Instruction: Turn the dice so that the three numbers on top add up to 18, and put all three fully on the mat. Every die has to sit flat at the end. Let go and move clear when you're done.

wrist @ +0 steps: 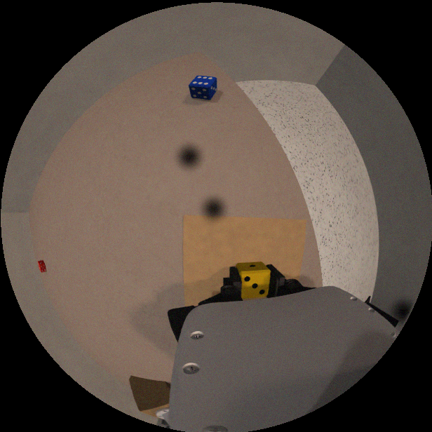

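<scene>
A yellow die [255, 282] is between the fingers of my gripper [249, 278], which is shut on it. Its upper face shows one pip and the face toward the camera shows three. The die is seen against the orange mat [215, 245]; its height above the mat is hard to tell. A blue die [203, 87] sits flat on the table at the top of the view, off the mat, with six pips on top. A small red die [42, 266] is at the far left edge, off the mat; its pips are too small to read. My gripper hides the lower part of the mat.
The brownish table top [115, 175] stretches left of and beyond the mat. A speckled light floor [320, 150] lies past the table's right edge. A brown block-like shape [149, 392] shows at the bottom left, beside the grey gripper housing. Dark blurred spots mark the view.
</scene>
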